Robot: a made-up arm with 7 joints. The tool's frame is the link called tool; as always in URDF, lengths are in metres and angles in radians. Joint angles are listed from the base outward. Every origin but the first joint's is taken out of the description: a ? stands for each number. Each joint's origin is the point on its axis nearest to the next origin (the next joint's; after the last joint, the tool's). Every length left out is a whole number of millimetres.
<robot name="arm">
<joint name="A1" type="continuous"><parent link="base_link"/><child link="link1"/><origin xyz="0 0 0.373" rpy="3.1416 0 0"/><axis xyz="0 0 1"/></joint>
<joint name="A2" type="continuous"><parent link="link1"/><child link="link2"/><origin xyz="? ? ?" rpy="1.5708 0 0"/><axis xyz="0 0 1"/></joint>
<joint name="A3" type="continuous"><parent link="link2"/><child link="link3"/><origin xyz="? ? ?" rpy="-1.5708 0 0"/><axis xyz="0 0 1"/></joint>
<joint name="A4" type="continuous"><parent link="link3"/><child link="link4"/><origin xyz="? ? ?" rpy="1.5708 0 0"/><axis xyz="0 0 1"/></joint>
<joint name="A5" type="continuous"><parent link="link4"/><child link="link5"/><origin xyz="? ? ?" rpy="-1.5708 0 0"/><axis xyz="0 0 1"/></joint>
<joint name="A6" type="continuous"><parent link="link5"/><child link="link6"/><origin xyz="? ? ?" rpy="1.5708 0 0"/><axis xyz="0 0 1"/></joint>
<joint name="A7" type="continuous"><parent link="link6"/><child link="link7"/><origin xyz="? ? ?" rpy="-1.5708 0 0"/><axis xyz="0 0 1"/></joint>
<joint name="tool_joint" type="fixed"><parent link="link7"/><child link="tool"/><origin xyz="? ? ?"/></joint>
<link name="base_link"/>
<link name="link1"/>
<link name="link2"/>
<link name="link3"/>
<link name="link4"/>
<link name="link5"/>
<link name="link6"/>
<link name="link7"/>
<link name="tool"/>
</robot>
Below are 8 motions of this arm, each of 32 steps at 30 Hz.
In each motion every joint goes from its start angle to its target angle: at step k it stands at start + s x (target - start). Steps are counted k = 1, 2, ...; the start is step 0. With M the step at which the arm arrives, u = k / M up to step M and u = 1 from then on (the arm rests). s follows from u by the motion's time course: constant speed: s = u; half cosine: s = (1 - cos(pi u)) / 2; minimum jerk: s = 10 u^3 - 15 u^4 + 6 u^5.
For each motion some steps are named. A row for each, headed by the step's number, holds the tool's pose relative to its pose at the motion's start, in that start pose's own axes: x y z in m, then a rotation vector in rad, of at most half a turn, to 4 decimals.
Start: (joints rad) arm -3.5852 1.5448 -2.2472 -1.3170 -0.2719 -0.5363 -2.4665
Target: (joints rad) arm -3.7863 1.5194 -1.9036 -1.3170 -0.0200 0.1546 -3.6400
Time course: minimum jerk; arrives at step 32
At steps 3, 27, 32:
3: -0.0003 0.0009 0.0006 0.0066 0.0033 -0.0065
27: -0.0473 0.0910 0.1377 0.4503 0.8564 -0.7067
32: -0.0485 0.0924 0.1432 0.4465 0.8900 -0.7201

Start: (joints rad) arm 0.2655 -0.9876 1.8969 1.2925 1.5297 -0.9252 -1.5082
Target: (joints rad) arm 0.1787 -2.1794 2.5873 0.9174 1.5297 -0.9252 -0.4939
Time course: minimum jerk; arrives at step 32
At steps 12, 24, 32:
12: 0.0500 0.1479 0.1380 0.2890 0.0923 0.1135
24: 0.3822 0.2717 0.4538 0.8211 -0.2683 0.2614
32: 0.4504 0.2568 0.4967 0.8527 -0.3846 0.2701

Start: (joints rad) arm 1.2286 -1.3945 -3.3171 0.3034 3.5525 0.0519 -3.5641
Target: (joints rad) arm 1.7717 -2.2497 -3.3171 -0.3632 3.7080 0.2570 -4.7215
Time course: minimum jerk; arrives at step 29
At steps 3, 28, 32:
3: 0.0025 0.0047 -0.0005 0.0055 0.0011 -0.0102
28: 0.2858 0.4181 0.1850 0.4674 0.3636 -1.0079
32: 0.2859 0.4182 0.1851 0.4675 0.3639 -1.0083

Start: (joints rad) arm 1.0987 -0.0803 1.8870 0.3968 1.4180 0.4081 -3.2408
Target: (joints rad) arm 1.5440 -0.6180 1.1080 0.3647 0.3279 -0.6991 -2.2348
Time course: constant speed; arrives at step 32
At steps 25, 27, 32:
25: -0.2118 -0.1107 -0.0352 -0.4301 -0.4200 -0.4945
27: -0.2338 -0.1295 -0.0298 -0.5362 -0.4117 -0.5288
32: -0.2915 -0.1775 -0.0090 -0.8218 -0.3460 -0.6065

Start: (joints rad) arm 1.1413 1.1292 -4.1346 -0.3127 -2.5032 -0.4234 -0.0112
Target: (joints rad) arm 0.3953 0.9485 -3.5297 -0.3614 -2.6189 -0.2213 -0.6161
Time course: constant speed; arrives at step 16
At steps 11, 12, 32:
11: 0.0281 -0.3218 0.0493 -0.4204 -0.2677 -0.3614
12: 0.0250 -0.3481 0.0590 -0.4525 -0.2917 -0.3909
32: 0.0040 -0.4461 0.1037 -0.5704 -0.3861 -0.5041

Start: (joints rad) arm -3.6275 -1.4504 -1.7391 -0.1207 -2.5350 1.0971 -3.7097
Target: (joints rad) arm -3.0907 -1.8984 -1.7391 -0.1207 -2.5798 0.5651 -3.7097
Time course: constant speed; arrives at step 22
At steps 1, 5, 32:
1: 0.0158 -0.0139 0.0084 0.0097 -0.0382 -0.0262
5: 0.0740 -0.0729 0.0462 0.0478 -0.1929 -0.1297
32: 0.2040 -0.3705 0.2513 0.1829 -0.8740 -0.5590

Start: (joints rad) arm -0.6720 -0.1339 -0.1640 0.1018 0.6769 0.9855 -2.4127
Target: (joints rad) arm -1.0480 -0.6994 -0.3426 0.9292 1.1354 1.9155 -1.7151
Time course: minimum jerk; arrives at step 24
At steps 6, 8, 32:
6: -0.0041 0.0013 0.0117 0.0905 0.0644 0.0907
8: -0.0093 0.0028 0.0256 0.1842 0.1220 0.1889
32: -0.0856 0.0065 0.1720 0.8139 0.3912 0.9861

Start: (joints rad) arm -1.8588 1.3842 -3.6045 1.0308 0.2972 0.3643 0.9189
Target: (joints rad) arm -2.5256 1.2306 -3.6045 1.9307 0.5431 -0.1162 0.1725
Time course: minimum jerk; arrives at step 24
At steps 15, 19, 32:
15: 0.1680 -0.1506 0.0140 -0.2996 0.0519 -0.8032
19: 0.1791 -0.2034 0.0404 -0.4199 0.1047 -1.0381
32: 0.1796 -0.2188 0.0506 -0.4606 0.1240 -1.1097

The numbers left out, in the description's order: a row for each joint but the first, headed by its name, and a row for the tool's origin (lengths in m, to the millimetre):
A2: 0 0.014 0
A3: 0 -0.352 0
A4: 0 0.009 0
A5: 0 -0.317 0
A6: 0 0 0
A7: 0 -0.074 0
tool: 0 0 0

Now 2 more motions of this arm.
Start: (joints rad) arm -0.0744 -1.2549 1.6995 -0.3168 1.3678 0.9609 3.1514
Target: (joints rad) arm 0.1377 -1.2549 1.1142 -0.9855 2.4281 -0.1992 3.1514
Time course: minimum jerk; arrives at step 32
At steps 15, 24, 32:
15: 0.0013 -0.1811 0.0070 -0.4618 -0.3835 -0.0516
24: -0.0716 -0.3211 0.0230 -0.8297 -0.5172 0.1611
32: -0.0951 -0.3427 0.0251 -0.8713 -0.5166 0.2372

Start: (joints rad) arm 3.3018 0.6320 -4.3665 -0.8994 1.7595 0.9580 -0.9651
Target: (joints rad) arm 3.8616 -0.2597 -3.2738 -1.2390 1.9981 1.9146 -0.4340
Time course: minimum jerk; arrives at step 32
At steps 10, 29, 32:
10: 0.0303 0.0086 0.0249 0.1631 0.1976 0.2706
29: 0.2721 0.1281 0.1448 0.6764 1.1873 0.8067
32: 0.2746 0.1306 0.1449 0.6780 1.1951 0.8077

